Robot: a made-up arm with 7 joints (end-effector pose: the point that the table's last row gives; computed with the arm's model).
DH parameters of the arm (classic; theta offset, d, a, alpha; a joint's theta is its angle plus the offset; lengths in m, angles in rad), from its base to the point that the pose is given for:
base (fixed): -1.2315 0 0.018 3.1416
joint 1: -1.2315 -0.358 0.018 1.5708
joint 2: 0 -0.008 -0.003 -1.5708
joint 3: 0 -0.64 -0.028 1.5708
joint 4: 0 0.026 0.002 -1.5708
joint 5: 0 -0.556 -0.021 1.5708
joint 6: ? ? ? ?
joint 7: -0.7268 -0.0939 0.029 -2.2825
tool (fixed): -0.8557 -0.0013 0 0
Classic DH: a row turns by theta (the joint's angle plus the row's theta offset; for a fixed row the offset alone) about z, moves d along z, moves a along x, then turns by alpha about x.
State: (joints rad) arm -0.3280 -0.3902 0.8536 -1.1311 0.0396 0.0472 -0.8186
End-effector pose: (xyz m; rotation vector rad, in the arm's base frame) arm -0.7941 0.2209 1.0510 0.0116 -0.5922 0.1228
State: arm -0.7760 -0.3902 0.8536 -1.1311 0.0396 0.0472 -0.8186
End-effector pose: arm -0.8181 -0.1492 1.0510 0.1447 -0.5823 0.5575
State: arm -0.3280 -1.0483 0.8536 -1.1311 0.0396 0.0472 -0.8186
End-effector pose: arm -1.0572 0.1313 0.4789 0.1841 -1.2257 0.0611
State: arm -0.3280 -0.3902 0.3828 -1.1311 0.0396 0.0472 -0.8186
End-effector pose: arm -0.8802 -0.0468 0.9820 -0.0278 -0.6286 0.5973
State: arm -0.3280 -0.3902 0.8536 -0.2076 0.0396 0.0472 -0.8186
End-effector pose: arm -0.5597 -0.0557 1.5014 0.5192 0.1780 0.2349
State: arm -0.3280 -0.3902 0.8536 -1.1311 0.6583 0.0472 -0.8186
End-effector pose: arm -0.7915 0.2225 1.0604 0.5068 -0.8678 -0.1455
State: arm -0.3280 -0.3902 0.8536 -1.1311 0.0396 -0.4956 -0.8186
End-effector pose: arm -0.7861 0.2350 1.0037 -0.3109 -1.0227 0.0246
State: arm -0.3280 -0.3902 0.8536 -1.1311 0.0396 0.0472 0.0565
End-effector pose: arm -0.7976 0.2038 1.0683 0.7027 -0.9560 -0.2982
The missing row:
joint 6: 0 -0.019 0.004 -1.5708
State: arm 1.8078 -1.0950 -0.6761 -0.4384 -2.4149 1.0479 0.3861
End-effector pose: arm 0.1343 1.1184 0.6127 -1.8236 1.3794 -0.7380
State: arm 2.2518 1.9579 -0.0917 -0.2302 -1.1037 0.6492 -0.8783
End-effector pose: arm -0.7459 -1.0088 0.0420 2.1133 -0.0214 1.1184
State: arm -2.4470 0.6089 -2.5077 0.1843 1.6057 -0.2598 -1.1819
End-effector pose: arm -0.4780 0.3989 1.4753 0.9352 -0.4174 -1.6073
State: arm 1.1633 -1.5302 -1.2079 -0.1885 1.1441 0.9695 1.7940
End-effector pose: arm -0.6231 1.0206 0.4007 1.2265 -1.3740 -2.1142
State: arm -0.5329 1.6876 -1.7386 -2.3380 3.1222 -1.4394 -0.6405
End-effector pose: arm 0.5575 -0.3028 0.2550 0.0894 1.8737 -1.7585
